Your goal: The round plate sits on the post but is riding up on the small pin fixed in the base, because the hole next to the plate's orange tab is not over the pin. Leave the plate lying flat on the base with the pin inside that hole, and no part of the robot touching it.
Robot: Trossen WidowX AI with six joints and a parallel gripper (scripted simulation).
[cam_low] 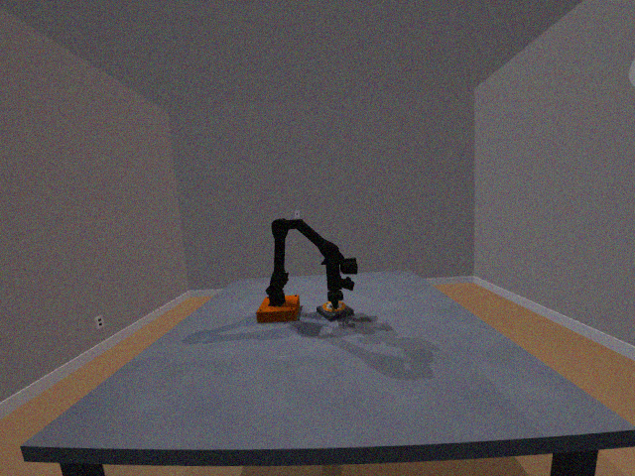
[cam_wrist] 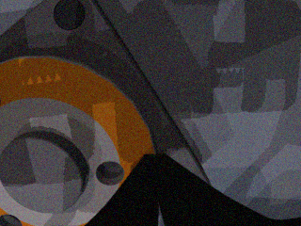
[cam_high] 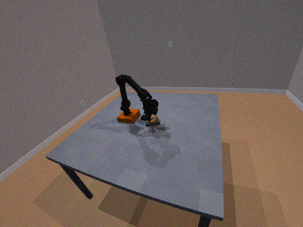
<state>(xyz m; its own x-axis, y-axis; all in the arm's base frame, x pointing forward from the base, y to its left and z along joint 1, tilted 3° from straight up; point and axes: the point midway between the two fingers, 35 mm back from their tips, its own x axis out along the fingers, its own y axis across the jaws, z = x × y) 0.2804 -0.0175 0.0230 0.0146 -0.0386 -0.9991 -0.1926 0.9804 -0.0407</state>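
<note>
My gripper tip is now 10 mm past the small dark square base, 50 mm to the right of it and 20 mm above it.
</note>
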